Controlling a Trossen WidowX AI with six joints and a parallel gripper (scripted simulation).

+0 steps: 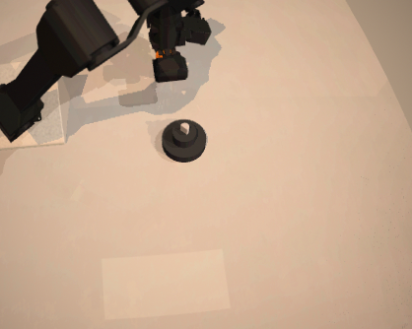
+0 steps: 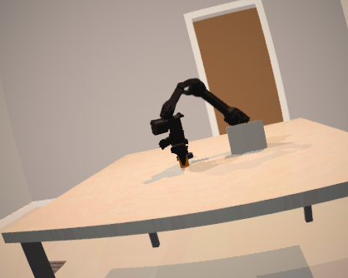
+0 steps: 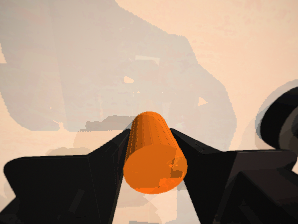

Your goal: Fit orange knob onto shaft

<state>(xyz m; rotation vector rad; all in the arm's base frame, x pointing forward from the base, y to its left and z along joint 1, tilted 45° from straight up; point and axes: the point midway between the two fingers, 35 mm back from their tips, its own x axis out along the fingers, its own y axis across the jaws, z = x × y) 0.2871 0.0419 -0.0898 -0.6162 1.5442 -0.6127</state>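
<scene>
Now: the orange knob 3 cm above my gripper tip. The rest, counted from my gripper tip: round pedestal 18 cm to the right, 2 cm ahead, 2 cm above.
</scene>
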